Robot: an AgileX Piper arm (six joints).
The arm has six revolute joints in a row. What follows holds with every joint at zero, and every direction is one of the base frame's. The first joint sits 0.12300 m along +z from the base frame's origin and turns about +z. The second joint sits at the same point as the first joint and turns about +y. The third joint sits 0.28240 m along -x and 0.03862 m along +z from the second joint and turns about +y. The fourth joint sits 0.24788 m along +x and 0.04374 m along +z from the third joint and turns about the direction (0.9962, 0, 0.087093). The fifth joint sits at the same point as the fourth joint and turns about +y. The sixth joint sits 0.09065 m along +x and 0.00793 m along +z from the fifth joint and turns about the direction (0.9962, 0, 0.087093). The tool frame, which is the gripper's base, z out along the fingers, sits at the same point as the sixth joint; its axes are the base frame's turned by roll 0.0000, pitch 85.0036 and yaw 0.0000 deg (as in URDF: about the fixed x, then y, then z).
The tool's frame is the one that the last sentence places.
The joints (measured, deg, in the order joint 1, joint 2, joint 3, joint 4, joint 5, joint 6), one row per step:
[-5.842 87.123 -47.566 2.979 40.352 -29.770]
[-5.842 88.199 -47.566 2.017 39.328 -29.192]
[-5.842 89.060 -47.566 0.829 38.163 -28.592]
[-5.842 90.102 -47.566 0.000 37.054 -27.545]
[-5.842 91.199 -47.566 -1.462 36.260 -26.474]
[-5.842 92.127 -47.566 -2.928 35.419 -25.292]
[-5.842 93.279 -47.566 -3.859 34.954 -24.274]
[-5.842 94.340 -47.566 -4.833 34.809 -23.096]
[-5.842 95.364 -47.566 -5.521 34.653 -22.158]
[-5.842 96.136 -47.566 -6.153 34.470 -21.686]
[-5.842 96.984 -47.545 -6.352 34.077 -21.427]
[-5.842 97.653 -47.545 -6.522 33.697 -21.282]
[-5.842 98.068 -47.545 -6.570 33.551 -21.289]
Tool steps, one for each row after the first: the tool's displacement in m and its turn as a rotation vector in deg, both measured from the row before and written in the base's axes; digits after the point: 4 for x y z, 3 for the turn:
[0.0027 -0.0013 -0.0047 -0.652 0.136 -0.041]
[0.0026 -0.0015 -0.0036 -0.846 -0.209 0.097]
[0.0027 -0.0011 -0.0045 -0.393 -0.022 -0.517]
[0.0022 -0.0016 -0.0050 -0.828 0.381 -0.123]
[0.0020 -0.0015 -0.0041 -0.799 0.143 -0.191]
[0.0016 -0.0010 -0.0054 -0.367 0.694 -0.363]
[0.0010 -0.0010 -0.0051 -0.351 0.906 -0.492]
[0.0009 -0.0007 -0.0050 -0.202 0.845 -0.439]
[0.0007 -0.0006 -0.0037 -0.288 0.595 -0.014]
[0.0009 -0.0002 -0.0042 -0.013 0.466 -0.084]
[0.0009 -0.0002 -0.0032 -0.033 0.287 0.008]
[0.0004 -0.0001 -0.0020 0.004 0.271 0.053]

